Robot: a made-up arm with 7 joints. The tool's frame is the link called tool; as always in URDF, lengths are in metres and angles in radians. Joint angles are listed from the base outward.
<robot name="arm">
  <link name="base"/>
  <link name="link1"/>
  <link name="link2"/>
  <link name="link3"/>
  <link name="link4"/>
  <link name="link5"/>
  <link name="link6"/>
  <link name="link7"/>
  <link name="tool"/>
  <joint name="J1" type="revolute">
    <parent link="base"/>
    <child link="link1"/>
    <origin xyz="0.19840 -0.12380 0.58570" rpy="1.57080 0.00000 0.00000"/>
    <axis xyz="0 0 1"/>
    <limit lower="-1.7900" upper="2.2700"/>
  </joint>
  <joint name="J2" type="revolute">
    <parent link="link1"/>
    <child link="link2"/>
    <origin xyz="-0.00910 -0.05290 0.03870" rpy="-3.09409 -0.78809 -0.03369"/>
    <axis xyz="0 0 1"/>
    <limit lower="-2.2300" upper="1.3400"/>
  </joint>
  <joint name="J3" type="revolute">
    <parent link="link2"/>
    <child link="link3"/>
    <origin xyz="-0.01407 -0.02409 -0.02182" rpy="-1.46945 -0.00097 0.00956"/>
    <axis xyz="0 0 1"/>
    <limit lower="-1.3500" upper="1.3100"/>
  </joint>
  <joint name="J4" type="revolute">
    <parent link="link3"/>
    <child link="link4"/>
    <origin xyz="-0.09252 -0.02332 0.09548" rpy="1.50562 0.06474 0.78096"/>
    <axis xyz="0 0 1"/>
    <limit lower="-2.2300" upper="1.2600"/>
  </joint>
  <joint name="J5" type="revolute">
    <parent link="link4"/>
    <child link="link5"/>
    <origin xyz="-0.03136 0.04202 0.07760" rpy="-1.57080 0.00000 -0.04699"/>
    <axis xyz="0 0 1"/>
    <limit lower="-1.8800" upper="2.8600"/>
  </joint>
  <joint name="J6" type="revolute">
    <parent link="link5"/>
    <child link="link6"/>
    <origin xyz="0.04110 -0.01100 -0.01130" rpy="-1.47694 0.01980 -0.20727"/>
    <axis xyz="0 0 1"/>
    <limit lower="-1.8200" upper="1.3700"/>
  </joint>
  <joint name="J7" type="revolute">
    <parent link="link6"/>
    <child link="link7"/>
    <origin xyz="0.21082 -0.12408 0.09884" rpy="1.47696 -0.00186 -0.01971"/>
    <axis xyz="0 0 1"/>
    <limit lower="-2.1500" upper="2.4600"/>
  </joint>
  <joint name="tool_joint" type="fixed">
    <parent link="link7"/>
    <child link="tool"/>
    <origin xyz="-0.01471 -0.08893 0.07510" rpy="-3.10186 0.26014 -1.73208"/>
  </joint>
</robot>
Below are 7 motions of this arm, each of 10 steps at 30 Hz.
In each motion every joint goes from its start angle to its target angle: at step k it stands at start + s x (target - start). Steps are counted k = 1, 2, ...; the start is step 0. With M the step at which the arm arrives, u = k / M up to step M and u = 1 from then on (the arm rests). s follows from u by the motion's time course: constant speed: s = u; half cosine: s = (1 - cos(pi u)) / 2; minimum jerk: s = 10 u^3 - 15 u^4 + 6 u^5.
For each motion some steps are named. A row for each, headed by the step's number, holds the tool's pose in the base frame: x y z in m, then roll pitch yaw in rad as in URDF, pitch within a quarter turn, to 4 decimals.
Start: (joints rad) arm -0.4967 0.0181 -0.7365 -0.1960 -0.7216 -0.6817 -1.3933
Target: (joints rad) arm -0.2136 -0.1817 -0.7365 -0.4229 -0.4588 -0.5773 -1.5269
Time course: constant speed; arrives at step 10
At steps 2, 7, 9, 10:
2: 0.0511 -0.1902 0.2527 0.3869 -1.0884 2.9863
7: 0.1433 -0.2401 0.2491 0.4500 -0.7151 2.9169
9: 0.1783 -0.2590 0.2573 0.4597 -0.5625 2.9049
10: 0.1950 -0.2681 0.2633 0.4632 -0.4856 2.9003

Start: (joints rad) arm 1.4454 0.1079 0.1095 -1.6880 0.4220 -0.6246 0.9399
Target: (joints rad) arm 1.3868 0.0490 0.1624 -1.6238 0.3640 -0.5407 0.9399
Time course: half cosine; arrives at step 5
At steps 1, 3, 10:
1: 0.1722 -0.4210 0.5278 1.7247 -0.8048 -2.8401
3: 0.1614 -0.4173 0.5232 1.6579 -0.8360 -2.8271
10: 0.1548 -0.4149 0.5210 1.6170 -0.8551 -2.8182

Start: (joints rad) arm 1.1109 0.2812 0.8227 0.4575 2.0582 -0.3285 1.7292
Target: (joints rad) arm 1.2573 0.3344 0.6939 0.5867 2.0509 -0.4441 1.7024
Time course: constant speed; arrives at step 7
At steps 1, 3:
1: 0.4198 0.3162 0.5388 -1.2738 0.2322 2.1738
3: 0.4123 0.3202 0.5462 -1.3340 0.2915 2.1745

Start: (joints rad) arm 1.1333 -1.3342 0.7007 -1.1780 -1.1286 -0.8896 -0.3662
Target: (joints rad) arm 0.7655 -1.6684 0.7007 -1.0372 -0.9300 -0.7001 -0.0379
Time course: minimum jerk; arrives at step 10
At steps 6, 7, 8, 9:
6: 0.2213 -0.4596 0.6016 -0.9869 -1.0032 0.2164
7: 0.2057 -0.4606 0.6159 -1.0684 -1.0374 0.2173
8: 0.1952 -0.4603 0.6260 -1.1311 -1.0616 0.2278
9: 0.1903 -0.4598 0.6307 -1.1628 -1.0730 0.2359

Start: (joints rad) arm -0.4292 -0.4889 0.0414 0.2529 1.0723 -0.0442 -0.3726
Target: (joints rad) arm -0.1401 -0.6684 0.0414 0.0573 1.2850 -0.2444 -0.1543
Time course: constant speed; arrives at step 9
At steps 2, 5, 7, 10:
2: 0.0293 -0.2293 0.2155 -0.0254 -0.3751 -0.3770
5: 0.0831 -0.2487 0.1954 0.0304 -0.5895 -0.5166
7: 0.1213 -0.2623 0.1870 0.1099 -0.7283 -0.6378
10: 0.1608 -0.2766 0.1831 0.2386 -0.8568 -0.7981

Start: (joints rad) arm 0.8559 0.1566 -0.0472 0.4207 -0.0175 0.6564 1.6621
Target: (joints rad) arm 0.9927 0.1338 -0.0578 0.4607 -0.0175 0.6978 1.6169
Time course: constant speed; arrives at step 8
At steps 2, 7, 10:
2: 0.4259 -0.3931 0.3800 1.0140 -0.4388 -1.7139
7: 0.4436 -0.3940 0.4063 1.1258 -0.4527 -1.7539
10: 0.4468 -0.3942 0.4117 1.1483 -0.4551 -1.7625

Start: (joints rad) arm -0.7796 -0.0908 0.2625 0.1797 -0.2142 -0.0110 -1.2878
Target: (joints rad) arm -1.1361 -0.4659 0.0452 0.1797 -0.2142 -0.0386 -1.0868
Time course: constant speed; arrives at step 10
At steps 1, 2, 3, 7, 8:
1: -0.0587 -0.2089 0.3171 0.7867 -0.3090 1.3495
2: -0.0590 -0.2166 0.3196 0.7951 -0.2909 1.3666
3: -0.0591 -0.2242 0.3222 0.8040 -0.2735 1.3844
7: -0.0576 -0.2532 0.3334 0.8449 -0.2115 1.4612
8: -0.0567 -0.2599 0.3363 0.8563 -0.1981 1.4819

